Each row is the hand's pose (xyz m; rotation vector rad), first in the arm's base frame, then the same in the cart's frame.
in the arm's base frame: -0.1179 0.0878 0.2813 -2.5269 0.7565 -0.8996
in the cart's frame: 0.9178 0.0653 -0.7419 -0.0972 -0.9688 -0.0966
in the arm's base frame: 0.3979 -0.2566 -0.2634 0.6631 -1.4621 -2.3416
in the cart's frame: 0.5556 0.4879 -0.1323 2.0281 1.5394 -0.5452
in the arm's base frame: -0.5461 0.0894 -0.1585 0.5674 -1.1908 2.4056
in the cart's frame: 0.6553 0.4541 -1.1377 -0.2984 1.0421 -0.0426
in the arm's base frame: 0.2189 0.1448 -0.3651 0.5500 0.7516 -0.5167
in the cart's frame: 0.2919 0.3025 -0.4479 1.0865 0.1968 2.4860
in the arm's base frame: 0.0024 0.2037 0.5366 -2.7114 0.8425 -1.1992
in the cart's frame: 1.0339 -0.2088 -0.6747 -0.2391 -0.7435 -0.3029
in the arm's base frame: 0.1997 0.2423 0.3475 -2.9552 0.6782 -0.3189
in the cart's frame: 0.8172 -0.1858 -0.5053 -0.3838 -1.3305 -0.3768
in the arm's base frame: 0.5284 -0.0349 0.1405 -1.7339 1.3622 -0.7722
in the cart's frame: 0.7311 0.0438 -0.0959 -0.1851 -0.7939 0.7246
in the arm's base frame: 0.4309 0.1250 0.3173 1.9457 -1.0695 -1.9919
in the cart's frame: 0.8070 -0.1505 -0.2469 -1.7808 -2.4587 0.0008
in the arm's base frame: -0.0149 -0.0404 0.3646 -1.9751 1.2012 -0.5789
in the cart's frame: 1.0331 0.0805 -0.5988 -0.1876 -1.0309 0.5606
